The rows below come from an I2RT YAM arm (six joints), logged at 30 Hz.
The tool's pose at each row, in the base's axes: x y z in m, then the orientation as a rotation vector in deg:
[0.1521, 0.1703, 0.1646, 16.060, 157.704, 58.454]
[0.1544, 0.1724, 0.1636, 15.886, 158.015, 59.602]
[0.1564, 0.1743, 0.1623, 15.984, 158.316, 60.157]
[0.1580, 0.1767, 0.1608, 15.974, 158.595, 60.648]
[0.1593, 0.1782, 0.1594, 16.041, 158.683, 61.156]
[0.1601, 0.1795, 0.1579, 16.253, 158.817, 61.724]
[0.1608, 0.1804, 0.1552, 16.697, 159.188, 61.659]
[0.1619, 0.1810, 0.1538, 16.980, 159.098, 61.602]
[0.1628, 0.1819, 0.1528, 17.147, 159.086, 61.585]
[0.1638, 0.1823, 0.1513, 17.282, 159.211, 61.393]
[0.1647, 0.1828, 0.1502, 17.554, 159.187, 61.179]
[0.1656, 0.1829, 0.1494, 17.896, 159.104, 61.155]
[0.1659, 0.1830, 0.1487, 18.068, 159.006, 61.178]
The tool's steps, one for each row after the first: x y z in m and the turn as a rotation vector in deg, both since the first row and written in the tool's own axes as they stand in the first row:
[-0.0016, 0.0012, 0.0026, -0.597, 0.722, 0.164]
[-0.0029, 0.0019, 0.0052, -0.822, 1.177, 0.399]
[-0.0037, 0.0029, 0.0082, -1.024, 1.606, 0.547]
[-0.0044, 0.0033, 0.0105, -1.289, 1.864, 0.703]
[-0.0047, 0.0033, 0.0127, -1.563, 2.164, 0.975]
[-0.0049, 0.0023, 0.0154, -1.374, 2.399, 1.340]
[-0.0056, 0.0019, 0.0171, -1.348, 2.258, 1.492]
[-0.0062, 0.0020, 0.0186, -1.330, 2.217, 1.595]
[-0.0069, 0.0015, 0.0202, -1.168, 2.235, 1.678]
[-0.0075, 0.0012, 0.0216, -1.030, 2.096, 1.811]
[-0.0082, 0.0009, 0.0224, -1.017, 1.966, 2.011]
[-0.0084, 0.0005, 0.0231, -1.049, 1.865, 2.105]

